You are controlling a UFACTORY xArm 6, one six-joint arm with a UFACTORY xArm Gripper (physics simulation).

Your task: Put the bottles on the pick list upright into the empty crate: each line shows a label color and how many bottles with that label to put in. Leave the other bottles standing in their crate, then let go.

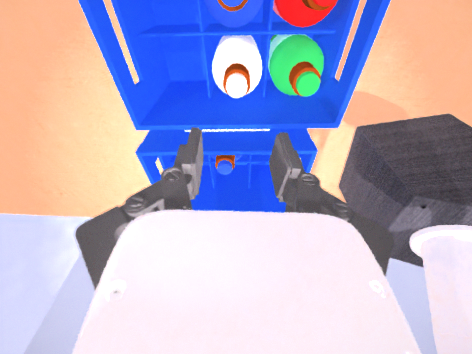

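Seen in the pictures: gripper, between the fingertips: (pixel 238 146); arm's base, origin of its link: (pixel 456 245).
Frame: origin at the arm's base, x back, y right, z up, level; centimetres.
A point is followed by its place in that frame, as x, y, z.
My gripper (pixel 238 146) {-40.1, 21.5, 2.9} is partly open, with no bottle between its fingers, above the area where the two blue crates meet. The farther crate (pixel 300 115) {-31.1, 17.8, -10.0} holds an upright white bottle (pixel 236 52) {-40.4, 24.1, -13.4}, a green bottle (pixel 297 52) {-32.7, 24.5, -13.3} to its right, and behind them a blue bottle (pixel 240 17) {-40.1, 27.6, -13.2} and a red bottle (pixel 302 12) {-33.3, 28.4, -12.9}, both cut off by the top edge. Its front left compartment is empty. The nearer crate (pixel 165 143) {-51.0, 12.1, -9.8} lies below and partly behind the fingers; a blue bottle (pixel 225 166) {-41.5, 8.4, -9.0} with an orange neck stands in it. The pick list does not show.
A large dark block (pixel 400 160) {-8.9, 8.7, -12.3} stands right of the crates, close to the right finger's side. A white rounded object (pixel 455 285) {-7.5, 1.6, 6.9} is at the lower right. The crates stand on a tan surface (pixel 45 125) {-85.9, 4.5, -25.2}; a pale blue-grey area (pixel 35 260) lies at the lower left.
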